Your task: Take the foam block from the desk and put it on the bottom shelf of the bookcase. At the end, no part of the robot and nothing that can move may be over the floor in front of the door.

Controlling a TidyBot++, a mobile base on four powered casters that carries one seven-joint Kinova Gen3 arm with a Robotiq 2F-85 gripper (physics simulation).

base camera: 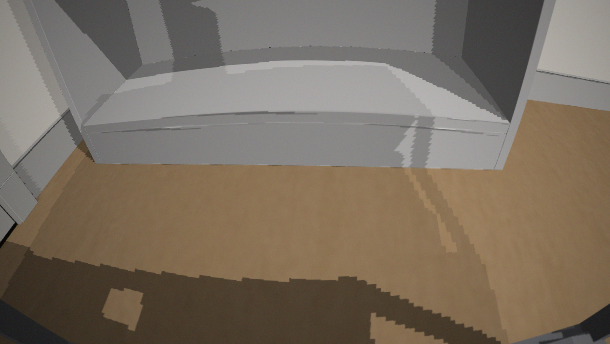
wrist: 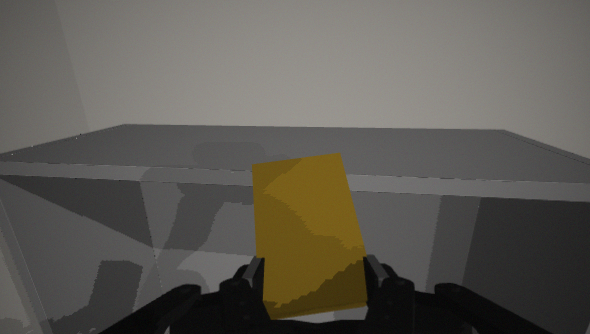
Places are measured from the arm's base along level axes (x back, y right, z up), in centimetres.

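Pixels of known places: gripper, fingertip midpoint: (wrist: 313, 272).
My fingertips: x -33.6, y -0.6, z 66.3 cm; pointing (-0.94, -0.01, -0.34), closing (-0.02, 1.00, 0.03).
Note:
Ahead of a thing's pixels: the offset from my fingertips to its top centre. "spot": to the spot under its first point. Level surfaces: height alone.
The foam block @(dx -2.6, dy -0.5, dz +5.7 cm) (wrist: 311, 225) is yellow and sits between the two black fingers in the wrist view, tilted slightly. My gripper (wrist: 313, 272) is shut on it. The grey bookcase (base camera: 525, 85) (wrist: 450, 186) stands ahead; in the wrist view its top board and upper opening lie behind the block. Its bottom shelf @(dz -95.9 cm) (base camera: 300, 92) shows in the base camera view, low above the floor, with shadows across it. The block and the gripper do not show in the base camera view. The desk does not show, and I cannot tell where the door is.
The brown floor @(dz -106.0 cm) (base camera: 250, 215) lies between the base and the bookcase, with dark shadows across it. A wall with a grey skirting board (base camera: 570, 90) is to the right of the bookcase. Another wall (base camera: 25, 90) is close on the left, with a grey vertical piece @(spot: dx -6.1, dy -57.6, dz -101.3 cm) (base camera: 17, 197) near it.

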